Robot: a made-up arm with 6 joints. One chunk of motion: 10 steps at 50 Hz.
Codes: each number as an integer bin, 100 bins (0 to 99) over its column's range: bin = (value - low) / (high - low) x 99, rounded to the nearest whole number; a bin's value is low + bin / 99 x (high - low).
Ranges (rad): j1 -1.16..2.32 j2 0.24..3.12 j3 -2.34..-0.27 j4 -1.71..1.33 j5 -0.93..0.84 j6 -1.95..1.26
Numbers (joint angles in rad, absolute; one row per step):
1: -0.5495 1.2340 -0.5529 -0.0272 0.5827 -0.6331
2: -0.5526 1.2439 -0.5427 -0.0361 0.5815 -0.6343
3: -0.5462 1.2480 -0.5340 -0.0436 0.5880 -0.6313
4: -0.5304 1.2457 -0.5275 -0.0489 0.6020 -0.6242
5: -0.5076 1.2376 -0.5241 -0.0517 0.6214 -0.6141
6: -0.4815 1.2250 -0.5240 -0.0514 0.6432 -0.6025
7: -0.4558 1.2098 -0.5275 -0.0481 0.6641 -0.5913
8: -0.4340 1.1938 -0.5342 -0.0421 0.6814 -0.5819
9: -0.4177 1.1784 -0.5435 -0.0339 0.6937 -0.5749
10: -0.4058 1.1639 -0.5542 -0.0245 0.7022 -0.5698
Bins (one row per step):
1: 17 34 85 55 85 41
2: 17 35 86 55 85 41
3: 17 35 86 54 85 41
4: 18 35 87 54 86 41
5: 19 34 87 54 87 41
6: 19 34 87 54 88 42
7: 20 33 87 54 89 42
8: 21 33 86 54 90 42
9: 21 32 86 55 91 42
10: 21 32 85 55 91 43

